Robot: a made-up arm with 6 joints.
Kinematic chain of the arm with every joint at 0, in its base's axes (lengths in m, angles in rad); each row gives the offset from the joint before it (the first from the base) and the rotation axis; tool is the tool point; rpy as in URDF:
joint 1: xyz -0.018 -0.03 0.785 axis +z
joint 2: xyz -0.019 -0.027 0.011 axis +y
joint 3: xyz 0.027 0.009 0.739 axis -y
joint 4: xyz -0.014 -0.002 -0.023 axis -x
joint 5: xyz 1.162 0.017 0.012 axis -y
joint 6: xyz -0.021 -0.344 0 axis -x
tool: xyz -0.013 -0.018 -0.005 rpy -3.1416 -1.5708 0
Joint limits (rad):
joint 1: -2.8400..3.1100
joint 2: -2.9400..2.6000
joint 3: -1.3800..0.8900
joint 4: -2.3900..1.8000
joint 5: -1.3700..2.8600
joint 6: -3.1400..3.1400
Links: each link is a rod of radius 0.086 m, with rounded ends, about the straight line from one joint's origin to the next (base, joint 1, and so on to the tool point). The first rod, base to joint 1, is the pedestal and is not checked.
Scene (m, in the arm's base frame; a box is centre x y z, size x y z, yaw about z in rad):
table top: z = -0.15
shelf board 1: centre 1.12 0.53 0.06 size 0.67 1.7 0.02 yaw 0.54
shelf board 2: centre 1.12 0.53 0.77 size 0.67 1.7 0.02 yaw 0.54
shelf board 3: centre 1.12 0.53 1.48 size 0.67 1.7 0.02 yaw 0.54
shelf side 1: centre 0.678 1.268 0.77 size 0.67 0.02 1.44 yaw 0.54
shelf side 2: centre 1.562 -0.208 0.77 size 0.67 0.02 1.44 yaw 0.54
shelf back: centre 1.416 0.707 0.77 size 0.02 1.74 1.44 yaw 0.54
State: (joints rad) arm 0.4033 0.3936 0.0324 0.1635 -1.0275 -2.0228
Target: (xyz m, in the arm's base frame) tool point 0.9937 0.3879 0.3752
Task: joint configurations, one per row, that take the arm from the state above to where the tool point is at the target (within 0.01 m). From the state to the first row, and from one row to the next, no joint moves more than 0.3 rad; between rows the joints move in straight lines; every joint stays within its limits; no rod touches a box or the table.
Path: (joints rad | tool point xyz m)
1: 0.3684 0.1175 -0.2278 0.0967 -1.0050 -2.0178 | 1.1831 0.0799 1.1864
2: 0.3334 -0.1586 -0.4879 0.0299 -0.9825 -2.0128 | 0.9930 -0.0330 1.1865
3: 0.2985 -0.4346 -0.7481 -0.0369 -0.9600 -2.0078 | 0.8032 -0.1287 1.1305
4: 0.4819 -0.1585 -0.8164 -0.0513 -0.9645 -2.0116 | 0.8204 0.0293 0.8412
5: 0.6654 0.1176 -0.8847 -0.0658 -0.9689 -2.0155 | 0.7292 0.1291 0.5790
6: 0.8488 0.3937 -0.9530 -0.0803 -0.9733 -2.0194 | 0.5793 0.1395 0.3752
7: 0.7740 0.5489 -0.6610 -0.0034 -0.9954 -2.0229 | 0.7828 0.2846 0.3697
8: 0.6992 0.7041 -0.3691 0.0735 -1.0176 -2.0263 | 0.9937 0.3879 0.3752

